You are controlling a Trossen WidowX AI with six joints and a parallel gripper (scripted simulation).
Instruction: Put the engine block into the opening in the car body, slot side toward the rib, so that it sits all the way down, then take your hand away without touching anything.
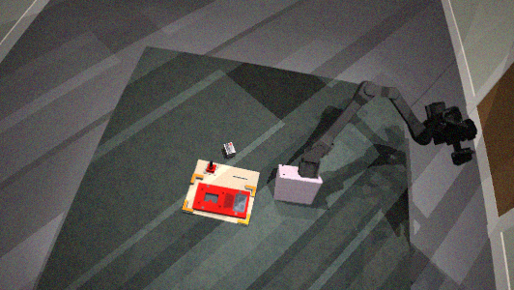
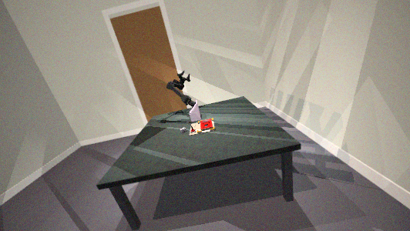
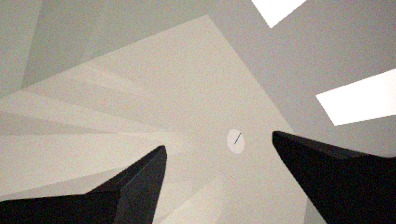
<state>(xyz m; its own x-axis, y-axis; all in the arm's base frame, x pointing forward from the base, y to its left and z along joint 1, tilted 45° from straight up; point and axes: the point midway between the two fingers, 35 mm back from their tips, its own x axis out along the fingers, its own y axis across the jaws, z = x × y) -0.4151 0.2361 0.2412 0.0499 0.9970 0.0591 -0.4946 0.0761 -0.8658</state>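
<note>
Right now my gripper tip is 730 mm short of the grey engine block, 190 mm to the left of it and 470 mm above it.
</note>
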